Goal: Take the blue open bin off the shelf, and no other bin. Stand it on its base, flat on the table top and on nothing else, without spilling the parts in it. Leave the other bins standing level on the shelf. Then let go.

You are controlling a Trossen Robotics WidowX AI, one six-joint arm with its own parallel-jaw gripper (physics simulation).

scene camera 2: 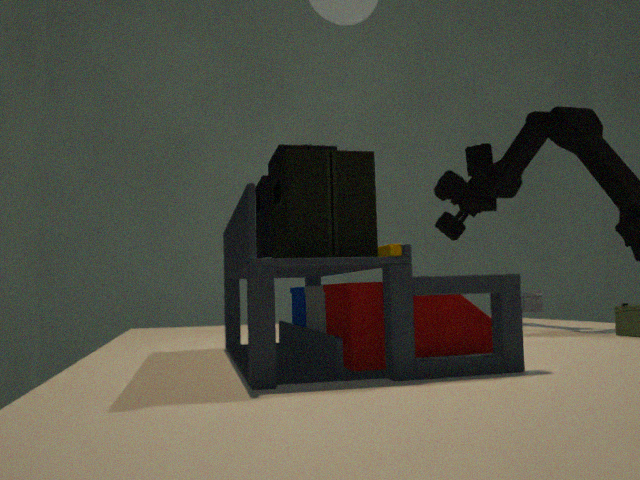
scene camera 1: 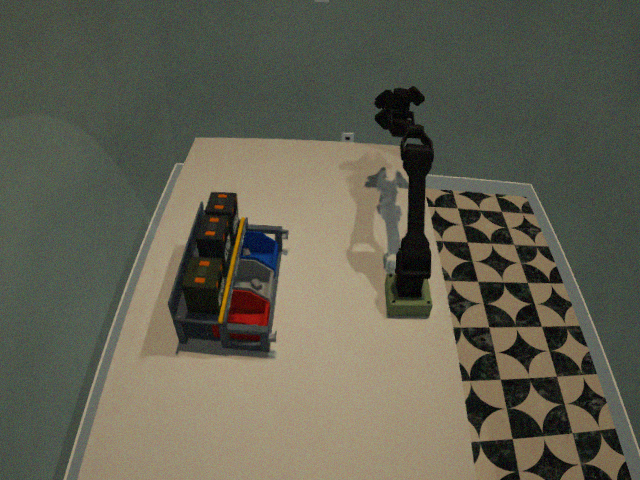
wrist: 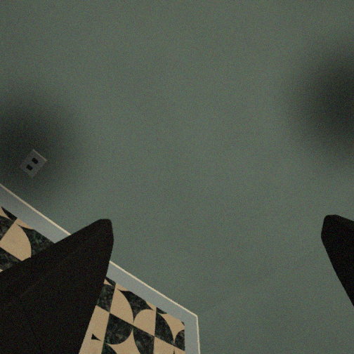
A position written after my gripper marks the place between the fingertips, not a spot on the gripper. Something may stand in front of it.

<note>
In view: my gripper (scene camera 2: pixel 457 210), a blue open bin (scene camera 1: pixel 263 249) and a red bin (scene camera 2: pixel 354 311).
The red bin also shows in scene camera 1 (scene camera 1: pixel 246 307). My gripper shows as well in the wrist view (wrist: pixel 218 228). The wrist view misses the blue open bin: it is out of frame. The wrist view misses the red bin: it is out of frame.
</note>
